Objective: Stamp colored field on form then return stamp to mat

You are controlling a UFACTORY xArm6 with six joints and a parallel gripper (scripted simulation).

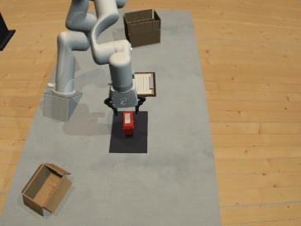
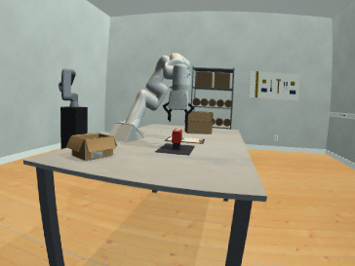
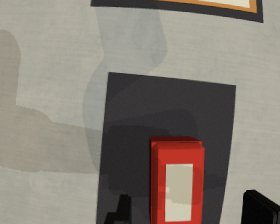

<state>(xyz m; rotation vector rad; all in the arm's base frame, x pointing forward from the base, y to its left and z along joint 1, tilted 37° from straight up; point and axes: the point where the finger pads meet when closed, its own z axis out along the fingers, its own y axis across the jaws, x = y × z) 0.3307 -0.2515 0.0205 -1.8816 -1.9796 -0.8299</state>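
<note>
Right now my hand is 11 cm above the red stamp. The rest, counted from my hand: dark mat: 16 cm below; black object: 12 cm behind, 57 cm to the left, 14 cm below.
</note>
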